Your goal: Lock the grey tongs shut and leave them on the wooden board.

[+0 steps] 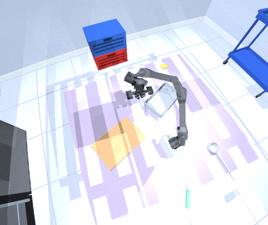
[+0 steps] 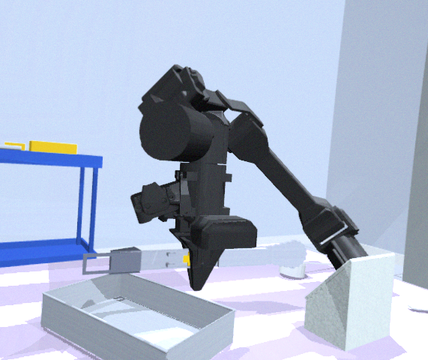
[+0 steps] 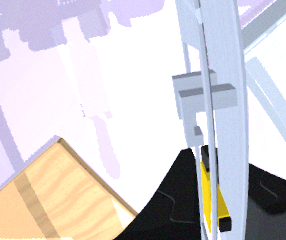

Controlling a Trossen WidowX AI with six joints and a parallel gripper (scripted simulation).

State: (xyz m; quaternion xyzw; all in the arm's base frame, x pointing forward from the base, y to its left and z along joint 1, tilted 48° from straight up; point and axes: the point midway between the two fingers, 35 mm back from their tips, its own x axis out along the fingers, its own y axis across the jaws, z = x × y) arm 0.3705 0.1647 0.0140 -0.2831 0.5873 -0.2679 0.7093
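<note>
My gripper tip is now 23 cm past the wooden board, 24 cm to the right of it and 15 cm above it. The rest, counted from my gripper tip: roasting tin (1 cm ahead, 23 cm to the right, 13 cm below); yellow mark (1 cm ahead, 4 cm above).
</note>
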